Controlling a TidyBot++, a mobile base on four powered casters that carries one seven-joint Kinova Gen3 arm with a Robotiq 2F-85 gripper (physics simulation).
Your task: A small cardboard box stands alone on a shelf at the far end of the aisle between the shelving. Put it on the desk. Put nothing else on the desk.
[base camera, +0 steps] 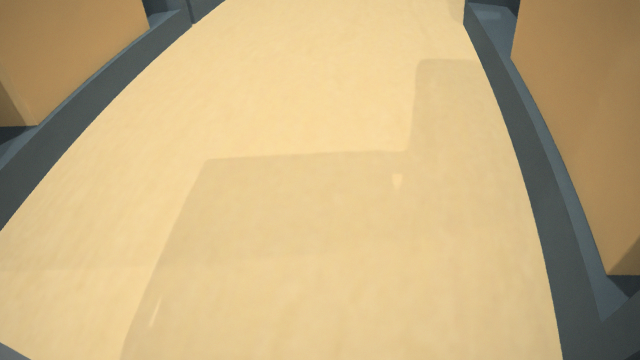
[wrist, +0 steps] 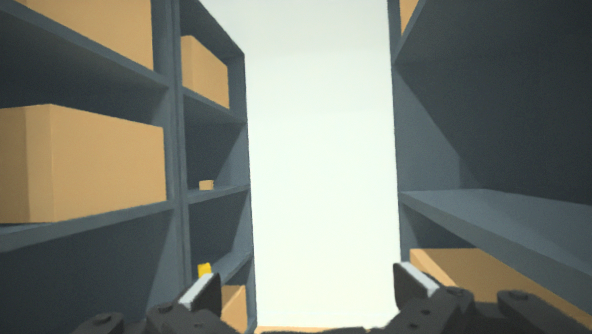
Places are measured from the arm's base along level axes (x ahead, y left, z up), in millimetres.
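Where they show: gripper, fingertip midpoint: (wrist: 307,287).
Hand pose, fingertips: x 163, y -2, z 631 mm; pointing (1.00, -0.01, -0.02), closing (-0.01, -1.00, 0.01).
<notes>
After its pixels a point has its place.
The small cardboard box (wrist: 206,185) {x 1672, y 487, z 619 mm} stands alone on a middle shelf (wrist: 220,193) {x 1582, y 390, z 577 mm} of the far left shelving unit in the wrist view. It looks small and far off. My gripper (wrist: 307,287) {x 162, y -2, z 631 mm} is open and empty, its two fingers wide apart at the bottom of the wrist view, well short of the box and to the right of it. The desk does not show in either view. The box and the gripper do not show in the base camera view.
A yellow object (wrist: 204,269) {x 1607, y 501, z 178 mm} sits one shelf below the small box. Large cardboard boxes (wrist: 107,165) {x 855, y 523, z 723 mm} (wrist: 205,70) {x 1519, y 420, z 1201 mm} (base camera: 575,100) {x 421, y -275, z -248 mm} stand on the shelving on both sides. Dark shelf edges (base camera: 530,190) {x 414, y -254, z -386 mm} border the wooden aisle floor (base camera: 300,100) {x 663, y 68, z -397 mm}. A pale wall (wrist: 325,150) {x 2046, y -217, z 799 mm} closes the far end.
</notes>
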